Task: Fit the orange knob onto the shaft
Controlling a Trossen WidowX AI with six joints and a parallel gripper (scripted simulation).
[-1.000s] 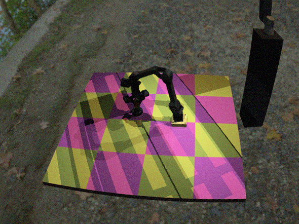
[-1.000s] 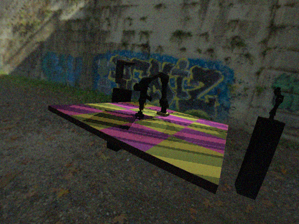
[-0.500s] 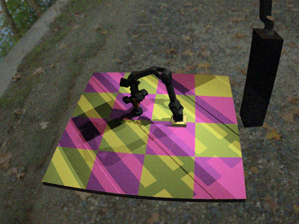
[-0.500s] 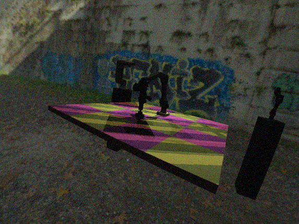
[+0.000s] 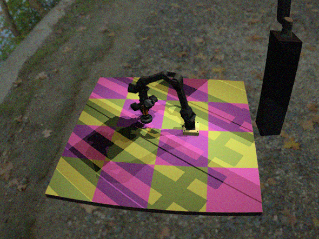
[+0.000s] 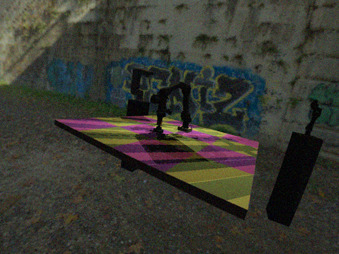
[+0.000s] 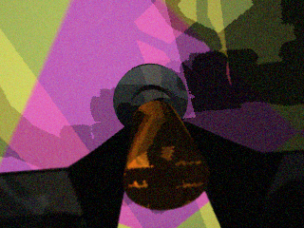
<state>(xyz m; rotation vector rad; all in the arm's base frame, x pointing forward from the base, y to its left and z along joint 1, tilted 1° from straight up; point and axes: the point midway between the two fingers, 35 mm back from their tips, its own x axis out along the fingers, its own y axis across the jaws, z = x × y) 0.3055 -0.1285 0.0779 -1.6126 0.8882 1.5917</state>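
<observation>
Right now my gripper tip is 40 mm above the pedestal. The rest, counted from my gripper tip: orange knob: 20 mm above.
</observation>
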